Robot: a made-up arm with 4 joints. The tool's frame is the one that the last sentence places. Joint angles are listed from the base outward.
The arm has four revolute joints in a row. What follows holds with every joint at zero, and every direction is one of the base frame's.
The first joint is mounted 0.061 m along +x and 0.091 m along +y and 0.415 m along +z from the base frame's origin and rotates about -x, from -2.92 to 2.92 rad.
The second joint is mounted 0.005 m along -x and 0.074 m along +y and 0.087 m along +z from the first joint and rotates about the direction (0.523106, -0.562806, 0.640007), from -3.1 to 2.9 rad.
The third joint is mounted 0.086 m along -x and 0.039 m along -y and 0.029 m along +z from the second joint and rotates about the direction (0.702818, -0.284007, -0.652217), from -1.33 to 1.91 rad.
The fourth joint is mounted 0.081 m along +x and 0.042 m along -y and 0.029 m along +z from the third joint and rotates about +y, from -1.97 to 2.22 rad.
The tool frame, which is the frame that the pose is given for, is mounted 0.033 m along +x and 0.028 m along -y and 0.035 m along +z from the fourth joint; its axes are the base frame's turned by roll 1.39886, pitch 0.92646 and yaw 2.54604 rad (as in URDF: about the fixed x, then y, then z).
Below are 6 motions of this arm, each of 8 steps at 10 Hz.
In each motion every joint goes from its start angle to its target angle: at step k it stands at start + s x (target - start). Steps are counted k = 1, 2, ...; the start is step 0. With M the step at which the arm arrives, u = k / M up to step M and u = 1 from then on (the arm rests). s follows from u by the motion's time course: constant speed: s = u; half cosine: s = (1 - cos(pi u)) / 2; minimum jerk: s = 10 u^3 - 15 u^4 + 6 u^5.
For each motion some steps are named. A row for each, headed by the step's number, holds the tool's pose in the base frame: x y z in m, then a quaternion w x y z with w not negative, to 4 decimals.
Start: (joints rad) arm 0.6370 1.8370 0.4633 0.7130
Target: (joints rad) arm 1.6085 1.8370 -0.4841 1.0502
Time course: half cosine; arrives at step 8
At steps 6, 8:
6: 0.1274 0.2433 0.3996 0.3117 0.5491 -0.7260 -0.2724
8: 0.1145 0.2411 0.3707 0.3562 0.5493 -0.7421 -0.1440

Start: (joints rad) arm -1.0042 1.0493 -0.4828 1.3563
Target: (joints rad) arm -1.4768 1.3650 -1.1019 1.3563
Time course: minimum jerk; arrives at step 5
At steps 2, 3, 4, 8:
2: 0.1152 -0.0082 0.5130 0.2103 -0.3105 0.3994 0.8366
3: 0.1005 -0.0204 0.5129 0.3121 -0.3219 0.3887 0.8049
4: 0.0891 -0.0283 0.5101 0.3864 -0.3107 0.3833 0.7793
8: 0.0865 -0.0299 0.5092 0.4028 -0.3060 0.3823 0.7733

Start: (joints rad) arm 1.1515 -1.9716 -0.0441 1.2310
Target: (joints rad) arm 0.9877 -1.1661 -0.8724 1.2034
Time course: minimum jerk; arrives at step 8
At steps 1, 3, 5, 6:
1: 0.0751 0.2783 0.4707 0.4183 0.6743 0.4178 -0.4425
3: 0.0773 0.2482 0.4800 0.2903 0.6919 0.5108 -0.4196
5: 0.0878 0.2041 0.4708 0.0566 0.6500 0.6468 -0.3949
6: 0.0919 0.1926 0.4607 0.0304 -0.6106 -0.6878 0.3913

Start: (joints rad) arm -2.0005 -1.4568 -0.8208 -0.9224
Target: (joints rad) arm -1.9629 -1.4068 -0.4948 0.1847
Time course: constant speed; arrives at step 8
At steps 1, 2, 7, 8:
1: 0.1417 -0.0651 0.4172 0.1948 0.0210 0.2769 0.9407
2: 0.1422 -0.0634 0.4124 0.1425 0.0373 0.3104 0.9391
7: 0.1321 -0.0580 0.3845 0.1312 -0.1405 -0.4248 -0.8846
8: 0.1275 -0.0579 0.3790 0.1867 -0.1634 -0.4357 -0.8652

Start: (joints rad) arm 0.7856 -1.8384 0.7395 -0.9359
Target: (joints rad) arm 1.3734 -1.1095 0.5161 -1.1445
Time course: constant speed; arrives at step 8
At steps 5, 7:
5: 0.0286 0.3662 0.4492 0.3923 -0.5852 0.4991 -0.5045
7: 0.0162 0.3573 0.4266 0.3648 -0.6603 0.4685 -0.4599

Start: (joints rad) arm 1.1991 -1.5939 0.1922 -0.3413
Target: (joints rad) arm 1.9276 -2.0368 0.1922 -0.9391
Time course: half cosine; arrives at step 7
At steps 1, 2, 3, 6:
1: 0.1008 0.3358 0.4456 0.3700 -0.1815 0.7105 -0.5704
2: 0.1057 0.3392 0.4139 0.3366 -0.2194 0.6666 -0.6279
3: 0.1131 0.3359 0.3679 0.2797 -0.2666 0.5971 -0.7030
6: 0.1342 0.2788 0.2545 0.0799 -0.3411 0.3762 -0.8577

